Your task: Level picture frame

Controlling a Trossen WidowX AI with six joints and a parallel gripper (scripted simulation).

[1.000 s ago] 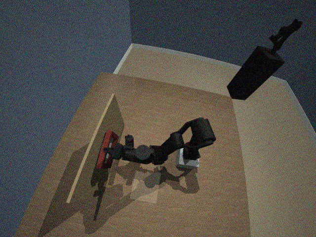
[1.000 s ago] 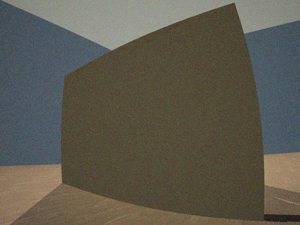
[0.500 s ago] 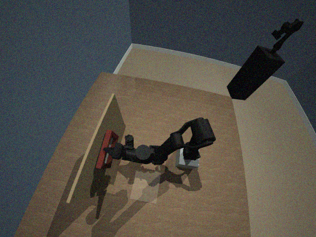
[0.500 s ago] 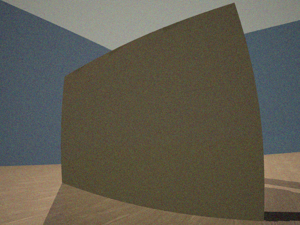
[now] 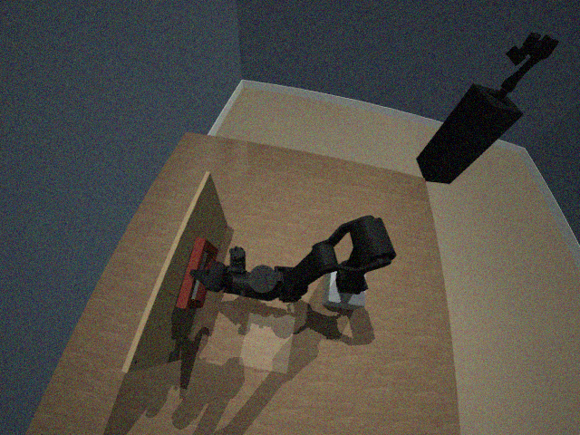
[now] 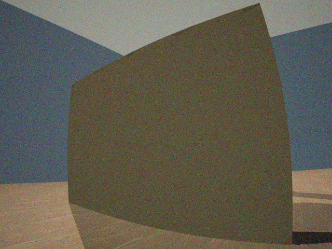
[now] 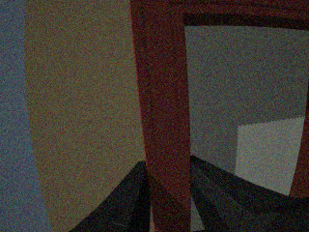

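The red picture frame lies 50 mm below my gripper tip, 10 mm to the right of it and 10 mm ahead of it. Also, from my gripper tip: wall panel (70 mm below, 20 mm to the right, 20 mm ahead).
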